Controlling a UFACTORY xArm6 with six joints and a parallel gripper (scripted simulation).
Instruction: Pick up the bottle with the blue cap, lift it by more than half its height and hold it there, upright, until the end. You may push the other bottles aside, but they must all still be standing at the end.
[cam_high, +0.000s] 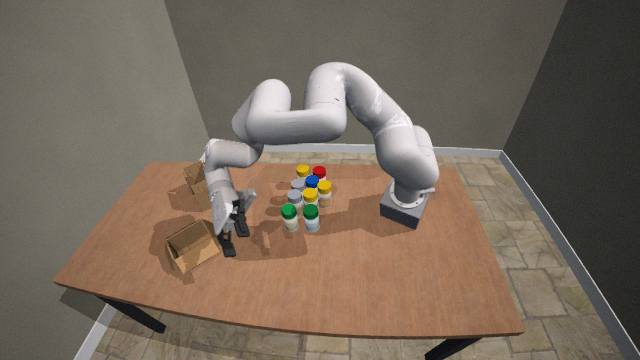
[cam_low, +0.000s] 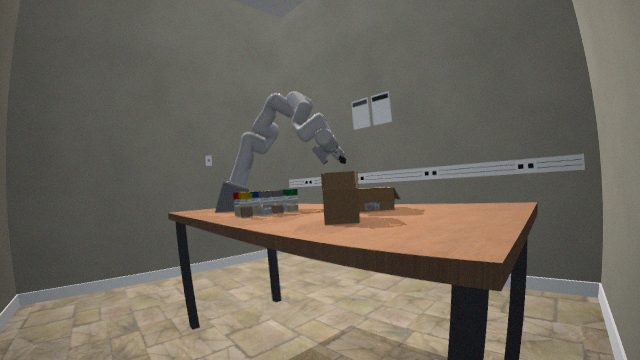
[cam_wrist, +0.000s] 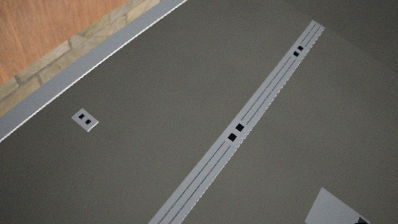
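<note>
Now: hand 39 cm to the left of the yellow-capped bottle, 22 cm above it and 17 cm past it. From my hand the other things lie so: grey-capped bottle (40 cm to the right, 22 cm below, 7 cm behind); then green-capped bottle (26 cm to the right, 22 cm below, 6 cm behind); then cardboard box (39 cm to the right, 37 cm ahead, 20 cm below).
</note>
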